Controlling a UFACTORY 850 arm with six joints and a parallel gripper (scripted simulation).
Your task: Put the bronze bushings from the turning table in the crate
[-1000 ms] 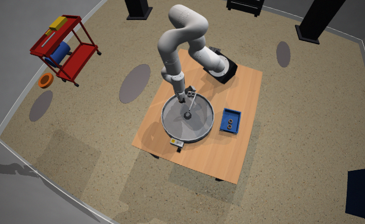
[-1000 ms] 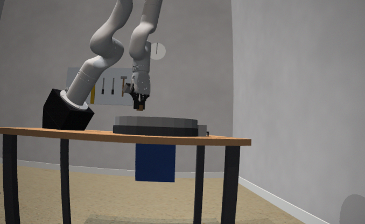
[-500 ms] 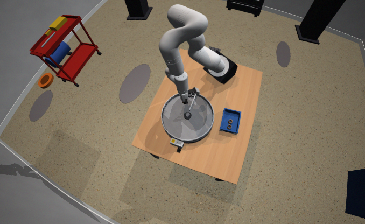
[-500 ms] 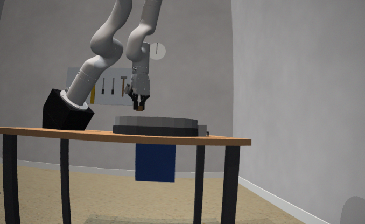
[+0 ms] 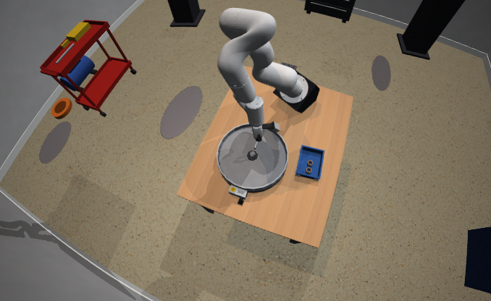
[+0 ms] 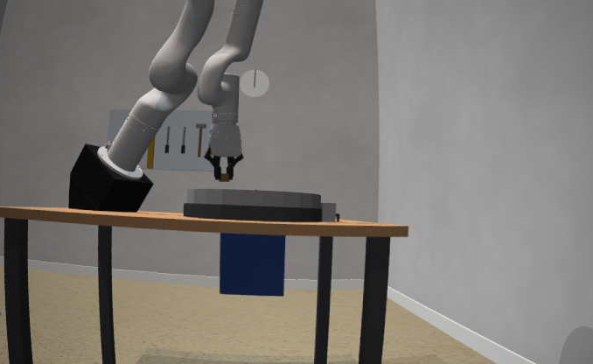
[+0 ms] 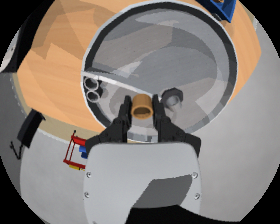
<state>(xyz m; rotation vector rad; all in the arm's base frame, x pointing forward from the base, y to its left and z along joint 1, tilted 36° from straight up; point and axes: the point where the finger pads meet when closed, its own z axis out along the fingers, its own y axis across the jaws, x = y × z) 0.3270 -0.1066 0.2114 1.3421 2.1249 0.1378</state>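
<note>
Now: hand 330 mm to the right of the blue crate, 120 mm above it and 70 mm short of it. Round my hand: grey turning table (90 mm below, 90 mm ahead, 20 mm to the right).
</note>
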